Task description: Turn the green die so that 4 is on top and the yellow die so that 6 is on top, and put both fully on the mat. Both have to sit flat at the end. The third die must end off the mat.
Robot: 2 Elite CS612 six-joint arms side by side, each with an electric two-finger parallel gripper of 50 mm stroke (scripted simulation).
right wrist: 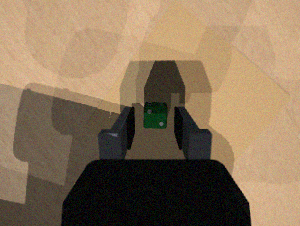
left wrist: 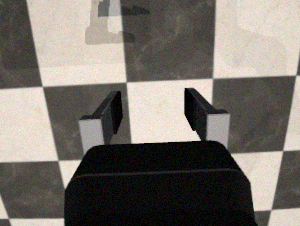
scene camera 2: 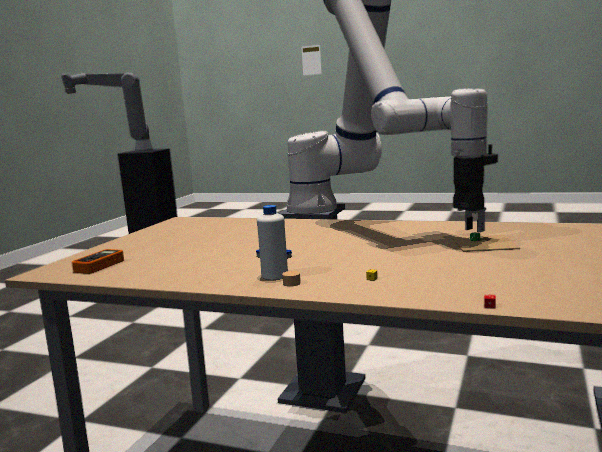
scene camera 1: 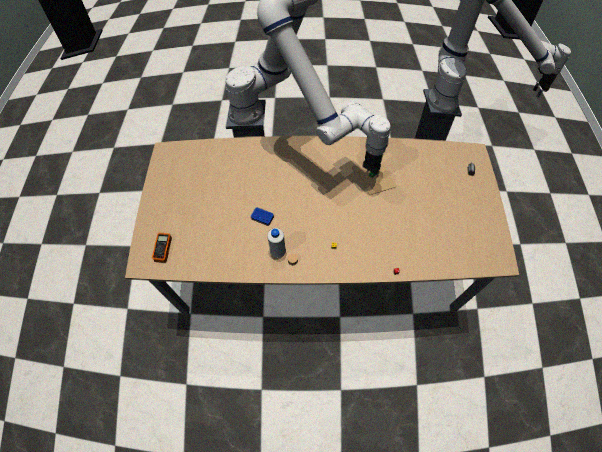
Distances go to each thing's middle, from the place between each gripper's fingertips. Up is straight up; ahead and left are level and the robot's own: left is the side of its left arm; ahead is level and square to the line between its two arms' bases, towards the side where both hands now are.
The thin tan mat point(scene camera 2: 492, 242) lies 5 cm below my right hand point(scene camera 2: 474, 230), 2 cm to the left of it and 2 cm ahead of it. Round my right hand: multimeter point(scene camera 2: 108, 257): 98 cm to the right, 26 cm ahead, 3 cm below.
Right now the thin tan mat is 45 cm ahead of my left hand, 114 cm to the right of it and 17 cm below it.
